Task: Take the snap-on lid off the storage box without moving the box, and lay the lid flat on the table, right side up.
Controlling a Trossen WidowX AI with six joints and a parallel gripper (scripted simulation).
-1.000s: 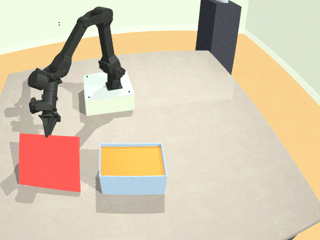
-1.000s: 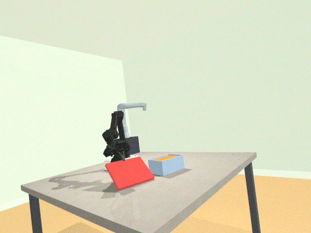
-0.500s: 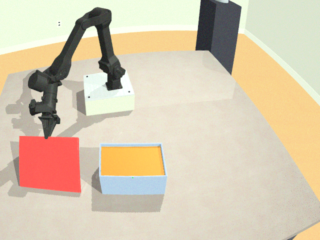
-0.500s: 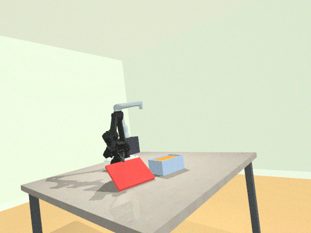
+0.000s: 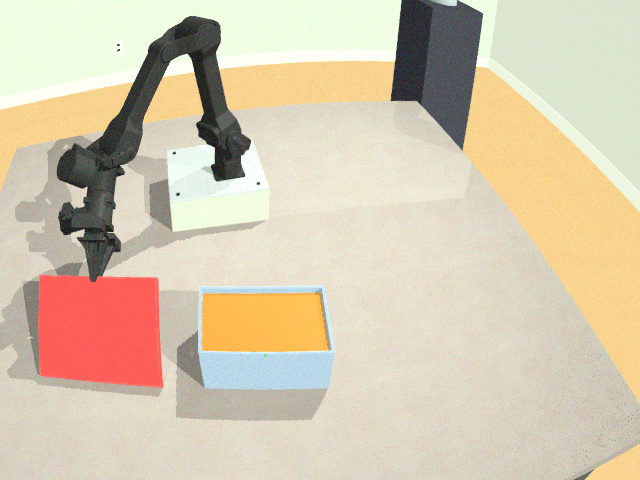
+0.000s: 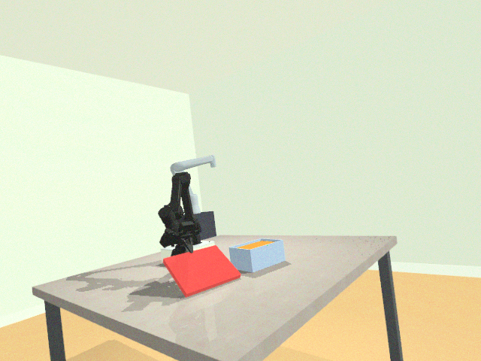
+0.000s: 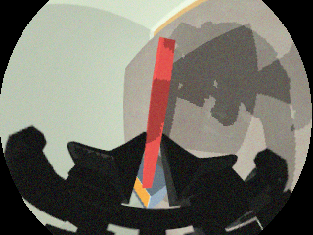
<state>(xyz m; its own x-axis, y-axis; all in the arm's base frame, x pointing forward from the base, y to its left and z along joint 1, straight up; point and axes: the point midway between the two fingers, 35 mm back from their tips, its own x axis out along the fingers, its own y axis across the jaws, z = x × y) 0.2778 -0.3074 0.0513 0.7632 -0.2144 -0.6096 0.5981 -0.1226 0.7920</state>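
Right now my gripper tip is 70 mm short of the red lid, 10 mm to the left of it and 40 mm above it. Round my gripper tip: storage box 130 mm ahead, 270 mm to the left, 60 mm below.
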